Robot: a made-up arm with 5 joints. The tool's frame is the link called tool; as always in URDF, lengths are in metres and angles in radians. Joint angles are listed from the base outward.
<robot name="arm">
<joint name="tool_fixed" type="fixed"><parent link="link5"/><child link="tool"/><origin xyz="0 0 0" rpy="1.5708 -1.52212 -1.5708"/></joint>
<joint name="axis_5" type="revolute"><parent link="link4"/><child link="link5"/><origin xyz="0.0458 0.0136 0"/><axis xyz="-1 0 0"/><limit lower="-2.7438" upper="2.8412"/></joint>
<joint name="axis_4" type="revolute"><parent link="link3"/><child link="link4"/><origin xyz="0.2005 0 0.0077"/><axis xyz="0 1 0"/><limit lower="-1.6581" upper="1.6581"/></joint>
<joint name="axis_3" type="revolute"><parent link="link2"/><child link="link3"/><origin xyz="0.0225 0 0.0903"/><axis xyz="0 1 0"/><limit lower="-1.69" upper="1.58"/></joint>
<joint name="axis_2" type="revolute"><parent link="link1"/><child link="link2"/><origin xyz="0.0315 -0.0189 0.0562"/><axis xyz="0 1 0"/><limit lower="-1.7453" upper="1.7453"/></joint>
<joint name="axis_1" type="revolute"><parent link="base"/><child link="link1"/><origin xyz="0.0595 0 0.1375"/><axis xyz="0 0 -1"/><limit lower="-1.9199" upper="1.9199"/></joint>
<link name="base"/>
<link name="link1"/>
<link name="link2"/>
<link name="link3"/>
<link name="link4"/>
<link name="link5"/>
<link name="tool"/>
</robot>
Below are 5 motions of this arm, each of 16 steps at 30 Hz.
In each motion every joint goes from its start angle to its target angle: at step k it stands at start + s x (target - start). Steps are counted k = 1, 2, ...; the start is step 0. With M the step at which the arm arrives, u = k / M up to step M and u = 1 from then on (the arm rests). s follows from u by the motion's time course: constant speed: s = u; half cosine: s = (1 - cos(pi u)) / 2; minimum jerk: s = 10 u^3 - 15 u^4 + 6 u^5.
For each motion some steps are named. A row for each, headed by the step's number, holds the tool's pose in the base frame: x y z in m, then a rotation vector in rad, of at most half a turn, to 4 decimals.
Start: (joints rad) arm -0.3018 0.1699 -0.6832 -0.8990 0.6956
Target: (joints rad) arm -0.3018 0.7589 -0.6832 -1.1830 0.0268
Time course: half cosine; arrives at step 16
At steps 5, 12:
5: 0.3219 0.0761 0.3999 -0.2875 -2.9163 0.1297
12: 0.3708 0.0914 0.3020 0.3073 -2.7108 0.1089

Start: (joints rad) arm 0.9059 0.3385 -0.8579 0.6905 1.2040
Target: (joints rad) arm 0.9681 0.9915 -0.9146 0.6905 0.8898
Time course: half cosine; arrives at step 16
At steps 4, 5, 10, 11, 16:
4: 0.2462 -0.2513 0.3454 -1.1144 -0.6966 0.1655
5: 0.2491 -0.2577 0.3323 -1.0692 -0.6826 0.1430
10: 0.2581 -0.2861 0.2451 -0.7995 -0.5796 -0.0099
11: 0.2579 -0.2892 0.2284 -0.7518 -0.5576 -0.0401
16: 0.2552 -0.2937 0.1848 -0.6320 -0.4968 -0.1201

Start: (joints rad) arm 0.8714 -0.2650 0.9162 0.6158 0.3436
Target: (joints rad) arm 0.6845 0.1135 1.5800 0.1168 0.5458
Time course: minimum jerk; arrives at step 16
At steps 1, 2, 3, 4, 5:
1: 0.1889 -0.1619 0.1272 -0.1689 -0.2561 -0.5712
2: 0.1883 -0.1604 0.1248 -0.1647 -0.2496 -0.5660
3: 0.1868 -0.1567 0.1191 -0.1548 -0.2344 -0.5539
4: 0.1840 -0.1504 0.1099 -0.1381 -0.2090 -0.5334
5: 0.1794 -0.1410 0.0978 -0.1149 -0.1736 -0.5046

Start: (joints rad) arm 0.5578 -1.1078 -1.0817 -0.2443 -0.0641
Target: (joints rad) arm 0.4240 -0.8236 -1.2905 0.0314 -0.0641
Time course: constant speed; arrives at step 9
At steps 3, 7, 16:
3: -0.1024 0.0851 0.4561 0.4805 2.3678 -0.2911
7: -0.0891 0.0666 0.4720 0.4354 2.5294 -0.2179
16: -0.0813 0.0578 0.4791 0.4095 2.6101 -0.1833

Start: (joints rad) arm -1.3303 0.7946 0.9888 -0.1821 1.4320
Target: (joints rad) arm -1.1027 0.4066 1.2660 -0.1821 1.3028
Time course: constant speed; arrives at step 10
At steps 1, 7, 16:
1: 0.0845 0.0723 0.0002 0.0008 0.0267 2.6778
7: 0.0951 0.0706 0.0152 -0.0037 -0.0613 2.4633
16: 0.0998 0.0680 0.0218 -0.0077 -0.1021 2.3553

